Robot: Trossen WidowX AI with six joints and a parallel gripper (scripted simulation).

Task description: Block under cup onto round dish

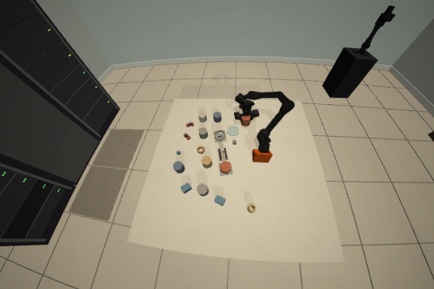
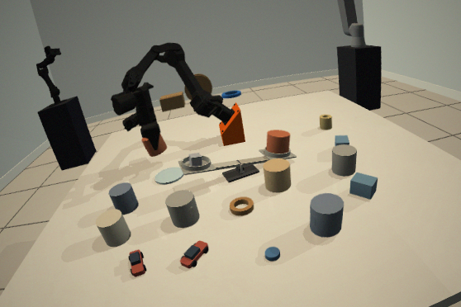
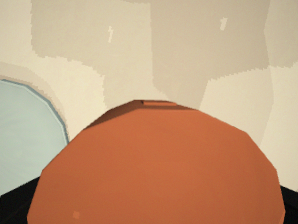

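My gripper tip is now 210 mm short of the grey block, 140 mm to the right of it and 10 mm below it. Round my gripper tip: round dish 100 mm ahead, 40 mm to the left, 70 mm below.
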